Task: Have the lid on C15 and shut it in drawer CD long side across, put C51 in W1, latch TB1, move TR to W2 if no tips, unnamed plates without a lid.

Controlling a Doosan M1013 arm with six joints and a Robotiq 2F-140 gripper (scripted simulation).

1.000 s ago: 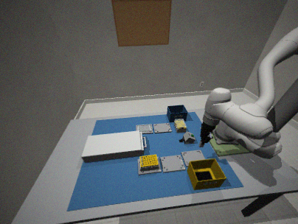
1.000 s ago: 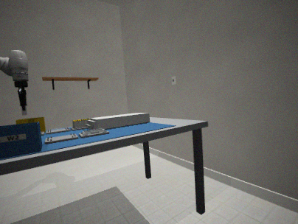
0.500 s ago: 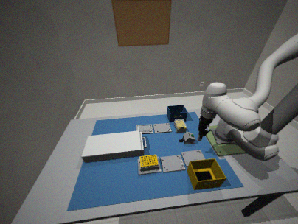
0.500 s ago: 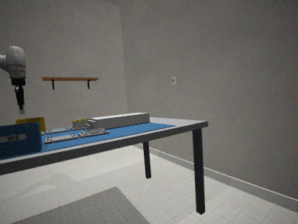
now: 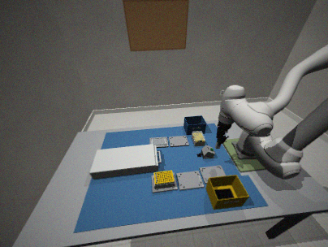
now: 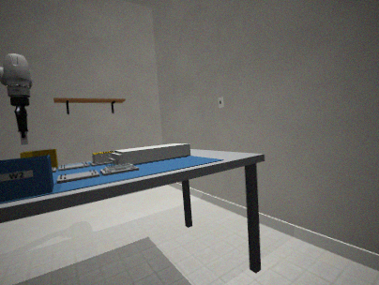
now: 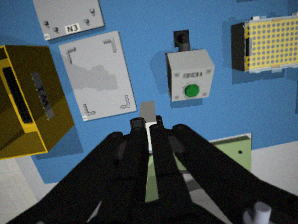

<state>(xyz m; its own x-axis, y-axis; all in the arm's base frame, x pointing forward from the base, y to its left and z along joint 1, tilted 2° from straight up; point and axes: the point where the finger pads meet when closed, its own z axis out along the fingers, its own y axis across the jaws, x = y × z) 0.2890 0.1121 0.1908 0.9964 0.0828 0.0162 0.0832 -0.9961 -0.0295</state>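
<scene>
My gripper is now 15 cm above the DONE key box, 7 cm to the left of it and 2 cm short of it. Round my hand: yellow waste bin W1 (25 cm to the left, 16 cm below, 1 cm behind); black plate (25 cm to the left, 19 cm below); grey nest N3 (19 cm below, 19 cm ahead, 15 cm to the left).
</scene>
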